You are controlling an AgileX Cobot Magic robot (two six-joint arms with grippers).
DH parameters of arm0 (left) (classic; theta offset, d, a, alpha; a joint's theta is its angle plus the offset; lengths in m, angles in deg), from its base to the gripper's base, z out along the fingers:
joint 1: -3.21 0.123 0 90
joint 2: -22.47 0 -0.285 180
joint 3: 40.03 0 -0.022 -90
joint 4: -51 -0.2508 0 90
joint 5: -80.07 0 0.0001 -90
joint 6: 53.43 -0.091 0 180
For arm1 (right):
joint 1: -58.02 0.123 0 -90
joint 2: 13.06 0 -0.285 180
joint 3: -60.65 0 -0.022 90
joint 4: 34.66 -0.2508 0 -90
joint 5: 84.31 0 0.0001 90
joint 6: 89.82 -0.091 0 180
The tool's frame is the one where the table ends.
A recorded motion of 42 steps. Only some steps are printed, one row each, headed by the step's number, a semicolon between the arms.
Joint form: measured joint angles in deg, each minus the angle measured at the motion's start. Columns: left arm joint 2, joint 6, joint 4, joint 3, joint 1, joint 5; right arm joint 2, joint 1, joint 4, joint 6, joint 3, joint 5.
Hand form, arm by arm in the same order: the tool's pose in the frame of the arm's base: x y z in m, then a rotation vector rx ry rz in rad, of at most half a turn. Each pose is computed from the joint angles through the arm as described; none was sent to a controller.
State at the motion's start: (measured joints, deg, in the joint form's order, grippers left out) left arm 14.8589 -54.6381 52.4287 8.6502 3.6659 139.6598; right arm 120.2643 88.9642 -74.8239 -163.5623 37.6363 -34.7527
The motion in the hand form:
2: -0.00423 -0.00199 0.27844 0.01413 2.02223 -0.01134; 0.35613 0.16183 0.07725 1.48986 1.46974 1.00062
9: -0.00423 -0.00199 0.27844 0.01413 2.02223 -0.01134; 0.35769 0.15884 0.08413 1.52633 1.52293 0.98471
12: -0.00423 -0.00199 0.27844 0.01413 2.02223 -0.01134; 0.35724 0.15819 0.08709 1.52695 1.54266 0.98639
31: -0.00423 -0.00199 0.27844 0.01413 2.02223 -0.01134; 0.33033 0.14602 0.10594 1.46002 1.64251 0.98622
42: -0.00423 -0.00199 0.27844 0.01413 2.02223 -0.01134; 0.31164 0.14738 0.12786 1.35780 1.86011 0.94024
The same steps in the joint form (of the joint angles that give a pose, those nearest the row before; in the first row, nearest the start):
2: 0.00 0.00 0.00 0.00 0.00 0.00; -0.23 0.00 -0.17 0.06 0.06 -0.69
9: 0.00 0.00 0.00 0.00 0.00 0.00; -2.29 -1.09 0.00 1.26 0.17 -6.13
12: 0.00 0.00 0.00 0.00 0.00 0.00; -3.09 -1.37 0.69 1.37 -0.06 -7.50
31: 0.00 0.00 0.00 0.00 0.00 0.00; -10.43 -1.89 6.07 1.37 -7.85 -9.51
42: 0.00 0.00 0.00 0.00 0.00 0.00; -17.88 -1.89 9.22 7.85 -10.49 -20.74

